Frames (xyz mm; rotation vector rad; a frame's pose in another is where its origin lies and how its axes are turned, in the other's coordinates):
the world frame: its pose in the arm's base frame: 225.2 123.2 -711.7 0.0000 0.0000 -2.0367
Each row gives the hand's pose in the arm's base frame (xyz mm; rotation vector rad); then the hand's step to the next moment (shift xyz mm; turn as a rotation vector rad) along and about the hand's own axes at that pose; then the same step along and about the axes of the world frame.
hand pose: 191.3 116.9 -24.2 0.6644 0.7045 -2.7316
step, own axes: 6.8 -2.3 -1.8 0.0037 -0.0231 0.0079
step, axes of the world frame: 0.8 -6.3 -3.8 -0.0074 -0.0193 0.0135
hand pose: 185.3 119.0 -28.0 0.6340 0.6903 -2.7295
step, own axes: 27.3 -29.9 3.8 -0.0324 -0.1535 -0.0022
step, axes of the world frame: -1.9 -40.6 1.8 -0.1116 -0.0825 0.0733
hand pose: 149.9 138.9 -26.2 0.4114 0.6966 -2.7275
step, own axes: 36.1 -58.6 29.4 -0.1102 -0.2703 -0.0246
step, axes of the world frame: 2.7 -65.1 36.8 -0.2395 -0.1078 0.1298
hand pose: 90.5 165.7 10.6 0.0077 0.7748 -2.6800
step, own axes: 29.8 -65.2 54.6 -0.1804 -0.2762 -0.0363
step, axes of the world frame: 8.2 -45.9 77.1 -0.2980 -0.0668 0.1299
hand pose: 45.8 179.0 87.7 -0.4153 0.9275 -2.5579
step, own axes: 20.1 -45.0 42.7 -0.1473 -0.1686 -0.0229
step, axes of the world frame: 6.0 -10.6 64.1 -0.2118 -0.0195 0.0735
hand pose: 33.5 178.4 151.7 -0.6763 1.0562 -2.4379
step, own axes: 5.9 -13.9 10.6 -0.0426 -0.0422 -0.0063
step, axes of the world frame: 0.6 -0.8 18.4 -0.0579 -0.0026 0.0165
